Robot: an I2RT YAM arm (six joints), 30 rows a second.
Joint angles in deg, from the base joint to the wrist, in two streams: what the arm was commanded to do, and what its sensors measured. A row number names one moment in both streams.
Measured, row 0:
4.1 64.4 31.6 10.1 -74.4 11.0
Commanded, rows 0 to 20:
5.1 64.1 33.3 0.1 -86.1 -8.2
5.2 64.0 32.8 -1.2 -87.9 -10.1
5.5 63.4 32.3 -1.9 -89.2 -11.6
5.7 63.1 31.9 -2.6 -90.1 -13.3
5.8 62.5 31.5 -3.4 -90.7 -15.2
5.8 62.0 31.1 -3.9 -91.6 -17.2
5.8 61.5 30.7 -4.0 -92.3 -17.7
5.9 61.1 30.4 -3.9 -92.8 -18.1
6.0 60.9 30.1 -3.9 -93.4 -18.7
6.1 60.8 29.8 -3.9 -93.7 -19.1
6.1 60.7 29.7 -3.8 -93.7 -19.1
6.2 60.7 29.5 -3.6 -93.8 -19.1
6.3 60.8 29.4 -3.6 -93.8 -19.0
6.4 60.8 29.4 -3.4 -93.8 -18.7
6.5 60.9 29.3 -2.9 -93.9 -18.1
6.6 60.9 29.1 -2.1 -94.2 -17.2
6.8 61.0 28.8 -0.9 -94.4 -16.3
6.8 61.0 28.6 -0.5 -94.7 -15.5
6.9 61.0 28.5 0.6 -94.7 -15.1
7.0 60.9 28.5 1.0 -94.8 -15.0
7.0 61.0 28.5 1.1 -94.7 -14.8
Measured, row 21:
6.1 61.8 28.9 -2.9 -87.7 -14.5
